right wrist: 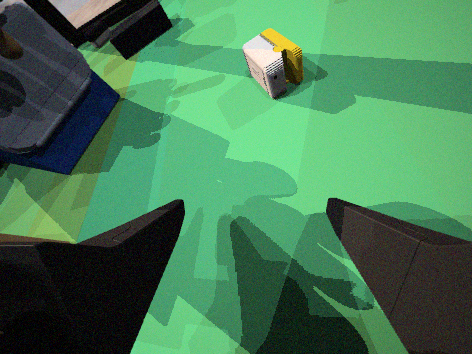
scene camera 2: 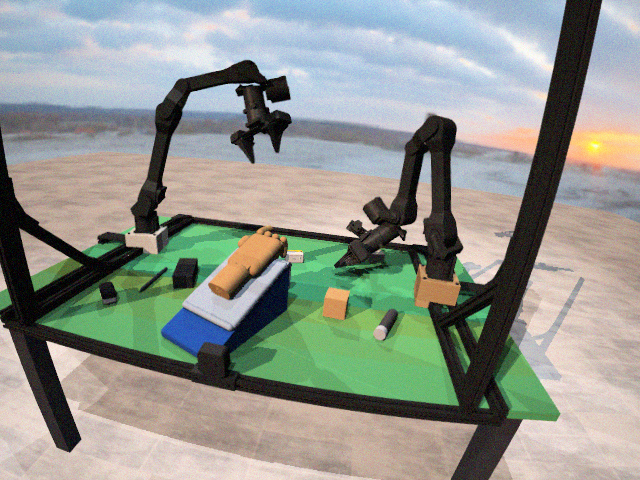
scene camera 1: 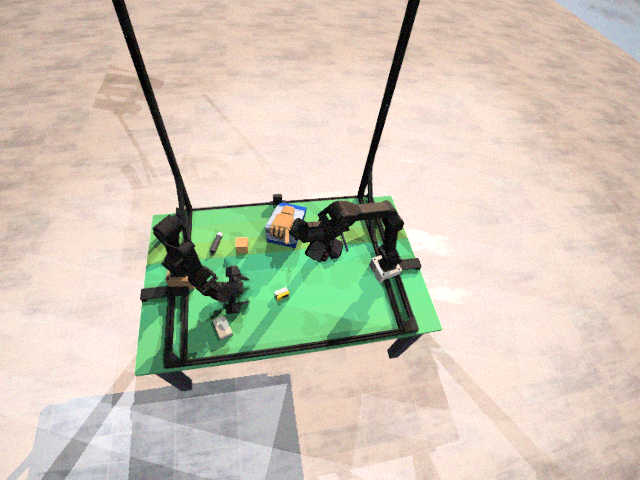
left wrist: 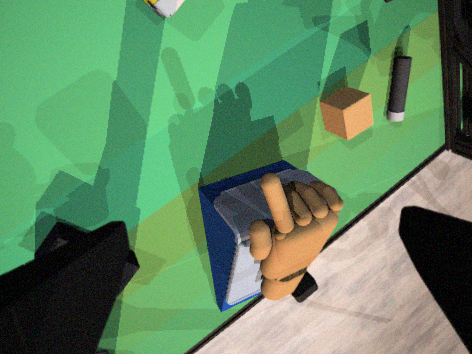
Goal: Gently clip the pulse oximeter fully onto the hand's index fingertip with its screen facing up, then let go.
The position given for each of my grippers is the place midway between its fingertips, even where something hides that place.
My left gripper (scene camera 2: pixel 264 158) is open, with nothing in its grasp. The table carries a cube (left wrist: pixel 347 112) and a black block (left wrist: pixel 60 234). Also in view: my right gripper (scene camera 2: pixel 336 265) and a pulse oximeter (right wrist: pixel 273 60).
My left gripper shows as well in scene camera 1 (scene camera 1: pixel 306 245) and in the left wrist view (left wrist: pixel 264 227). My right gripper also shows in the right wrist view (right wrist: pixel 255 205).
